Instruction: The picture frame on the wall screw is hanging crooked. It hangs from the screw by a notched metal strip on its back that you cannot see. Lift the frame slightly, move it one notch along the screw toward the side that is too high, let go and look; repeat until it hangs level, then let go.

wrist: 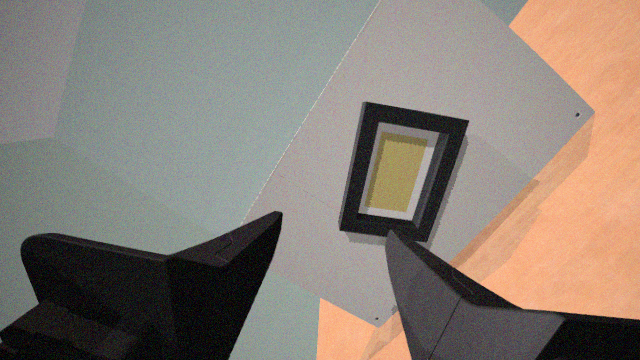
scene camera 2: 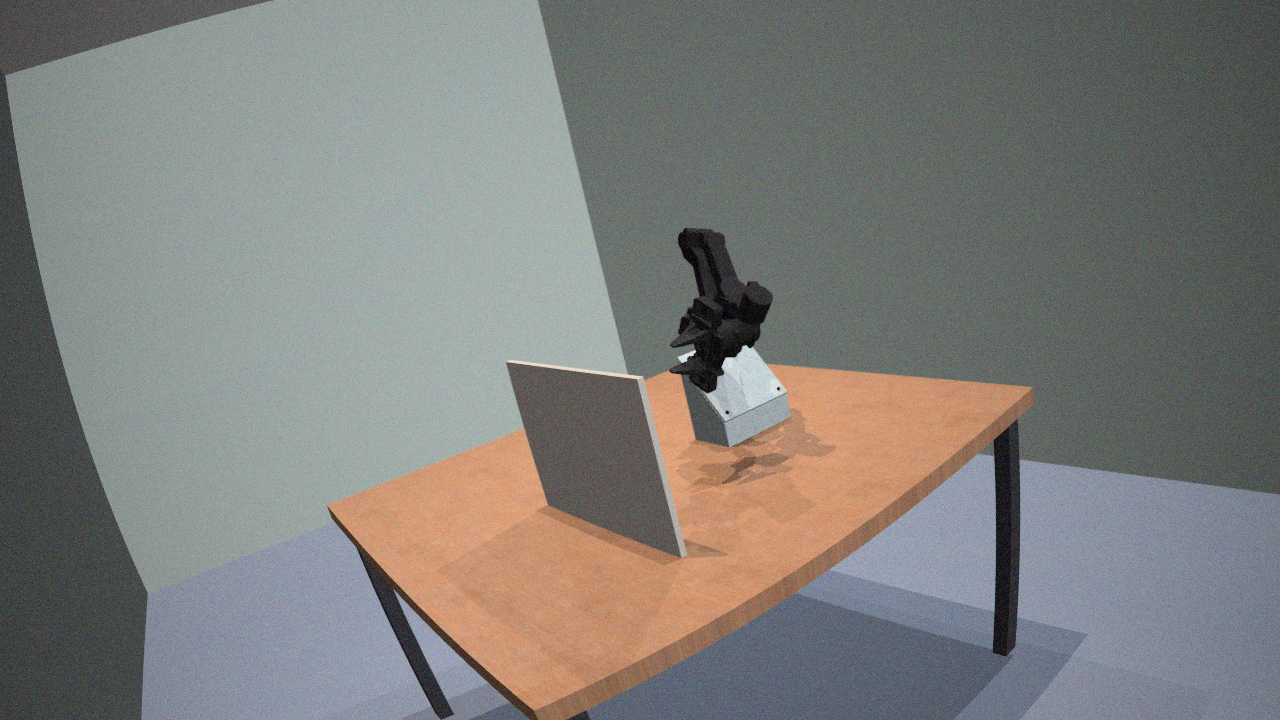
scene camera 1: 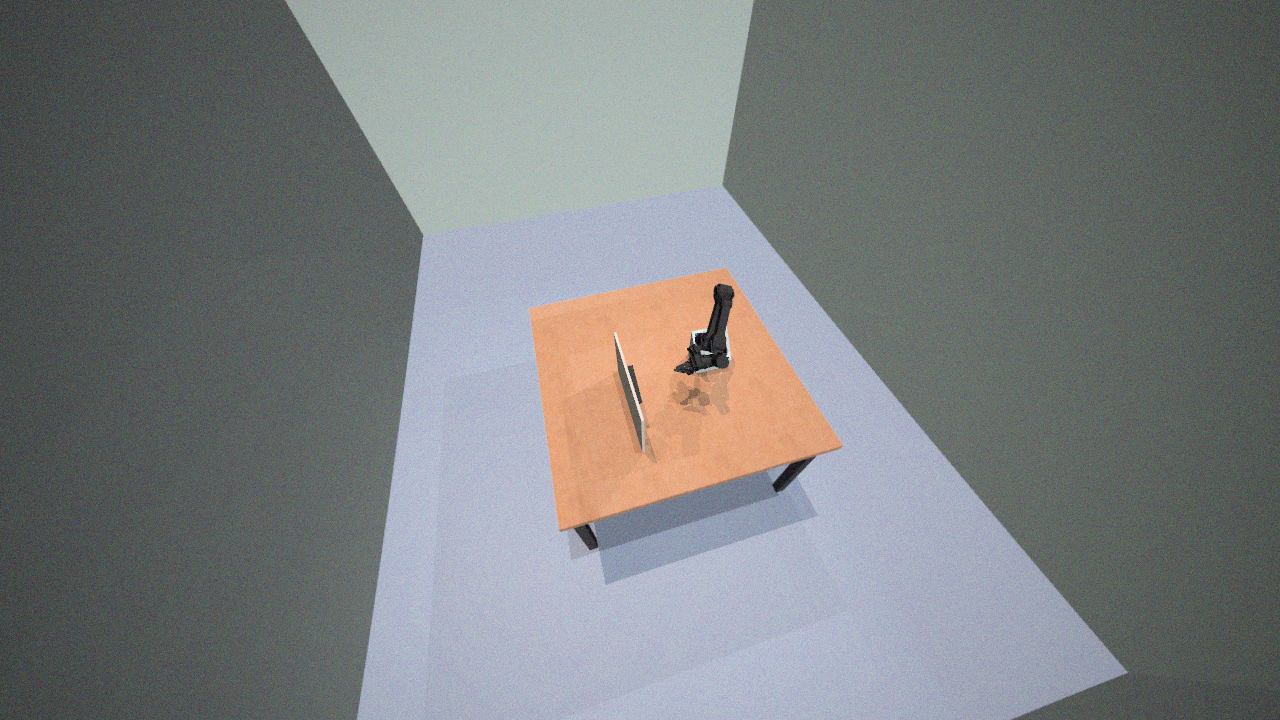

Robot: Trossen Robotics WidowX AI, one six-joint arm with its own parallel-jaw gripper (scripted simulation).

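In the pictures: the gripper, a picture frame, a wall panel. In the wrist view as well: the gripper.
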